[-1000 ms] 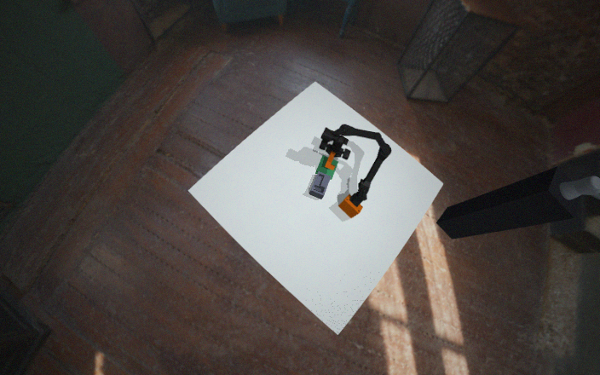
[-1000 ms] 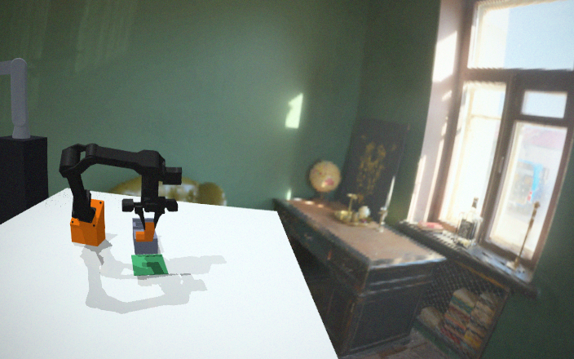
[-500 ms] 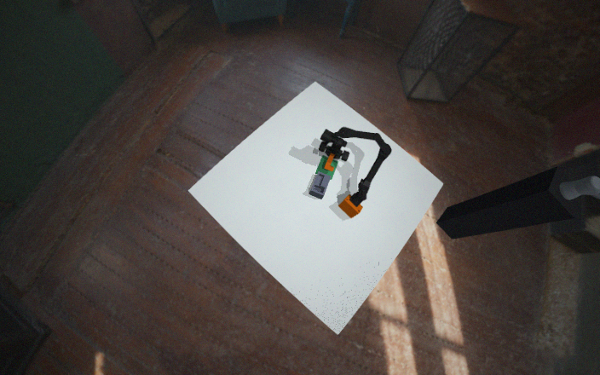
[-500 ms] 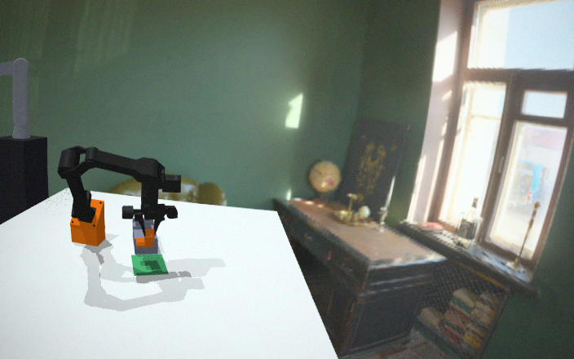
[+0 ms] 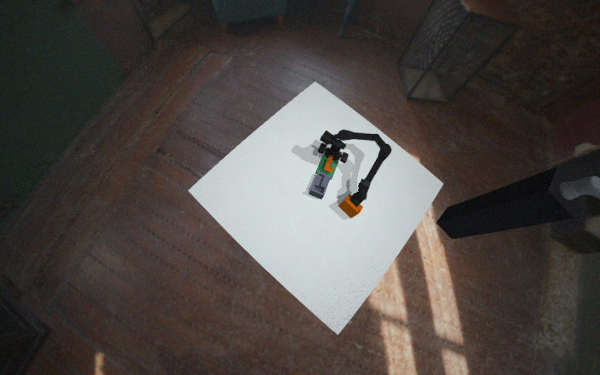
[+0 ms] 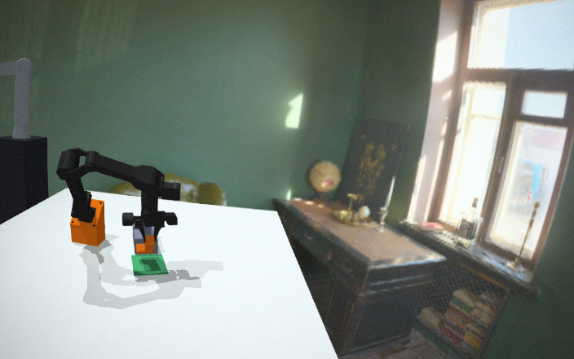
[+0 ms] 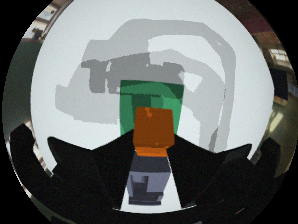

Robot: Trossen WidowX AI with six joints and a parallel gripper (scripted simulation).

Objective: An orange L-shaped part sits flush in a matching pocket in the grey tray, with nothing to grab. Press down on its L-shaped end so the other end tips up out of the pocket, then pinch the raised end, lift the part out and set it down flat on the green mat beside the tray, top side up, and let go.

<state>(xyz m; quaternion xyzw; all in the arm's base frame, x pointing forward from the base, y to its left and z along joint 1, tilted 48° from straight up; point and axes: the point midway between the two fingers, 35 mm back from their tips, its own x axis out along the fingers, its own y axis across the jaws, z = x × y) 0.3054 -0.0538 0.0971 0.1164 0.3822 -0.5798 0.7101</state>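
Right now the green mat is 10 mm behind my gripper tip, 20 mm to the left of it and 110 mm below it. The rest, counted from my gripper tip: orange L-shaped part (30 mm behind, 20 mm to the left, 30 mm below).
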